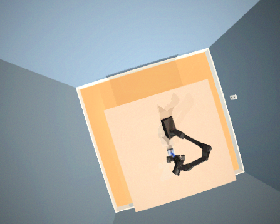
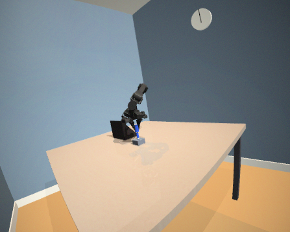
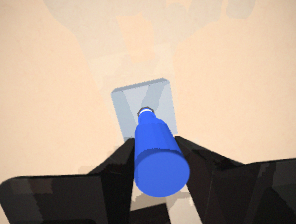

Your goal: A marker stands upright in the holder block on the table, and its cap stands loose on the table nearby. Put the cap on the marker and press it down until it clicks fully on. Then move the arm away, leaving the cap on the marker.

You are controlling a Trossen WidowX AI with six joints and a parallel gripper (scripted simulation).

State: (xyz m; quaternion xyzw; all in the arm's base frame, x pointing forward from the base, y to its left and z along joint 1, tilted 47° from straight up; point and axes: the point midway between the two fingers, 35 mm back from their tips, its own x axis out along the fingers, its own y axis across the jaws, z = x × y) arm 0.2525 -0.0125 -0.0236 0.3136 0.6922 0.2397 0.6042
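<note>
Now: the grey holder block 90 mm below my gripper tip. From my gripper tip the other things lie so: blue cap: 10 mm above.
</note>
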